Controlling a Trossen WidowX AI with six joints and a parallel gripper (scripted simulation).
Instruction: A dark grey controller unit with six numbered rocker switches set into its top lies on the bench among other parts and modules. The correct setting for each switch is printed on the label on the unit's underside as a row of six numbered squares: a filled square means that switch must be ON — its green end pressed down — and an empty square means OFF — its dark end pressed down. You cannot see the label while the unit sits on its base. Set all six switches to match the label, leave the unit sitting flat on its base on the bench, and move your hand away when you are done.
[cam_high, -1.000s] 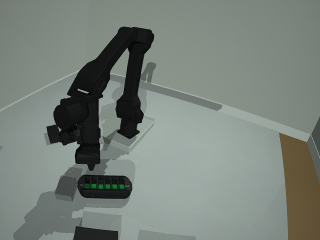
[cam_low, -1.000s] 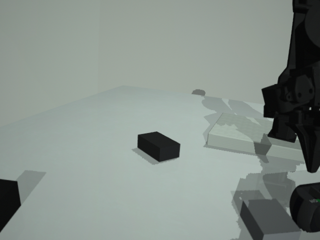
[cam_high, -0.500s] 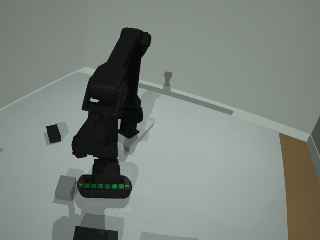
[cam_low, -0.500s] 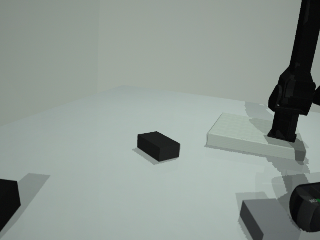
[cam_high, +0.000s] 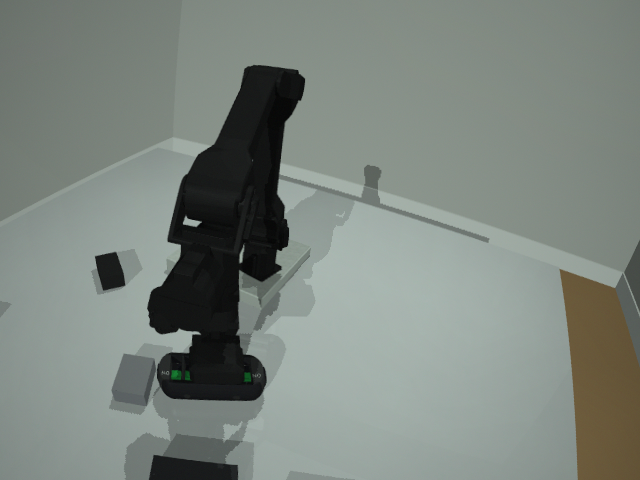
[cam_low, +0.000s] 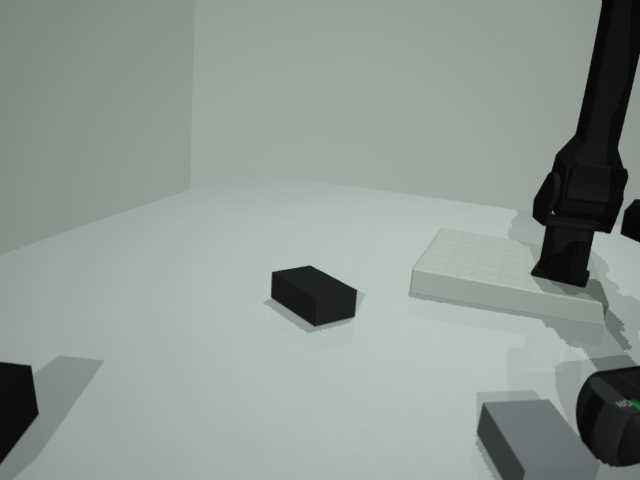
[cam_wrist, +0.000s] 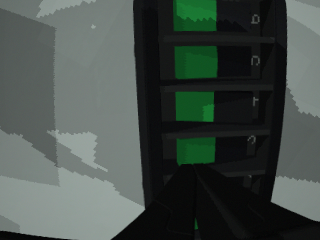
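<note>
Right now the grey block is 8 cm ahead of my gripper tip, 10 cm to the right of it and 5 cm below it.
</note>
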